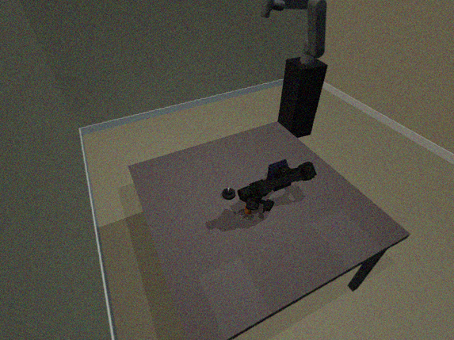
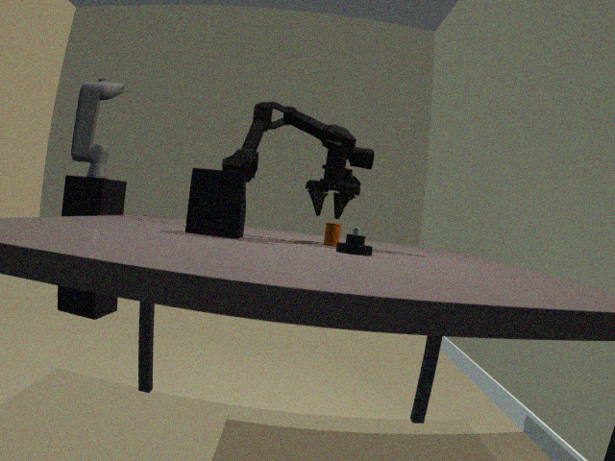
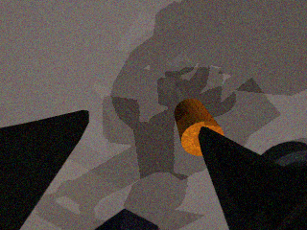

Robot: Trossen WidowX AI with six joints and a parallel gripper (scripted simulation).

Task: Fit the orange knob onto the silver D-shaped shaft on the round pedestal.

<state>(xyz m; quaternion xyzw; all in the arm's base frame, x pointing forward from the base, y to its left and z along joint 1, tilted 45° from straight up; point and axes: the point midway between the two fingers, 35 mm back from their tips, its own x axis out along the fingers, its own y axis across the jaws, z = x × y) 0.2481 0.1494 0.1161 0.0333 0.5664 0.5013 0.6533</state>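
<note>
Right now my gripper tip is 5 cm to the left of the orange knob, 3 cm above it and 2 cm short of it. From my gripper tip the other things lie so: round pedestal (23 cm to the right, 8 cm ahead, 4 cm below).
</note>
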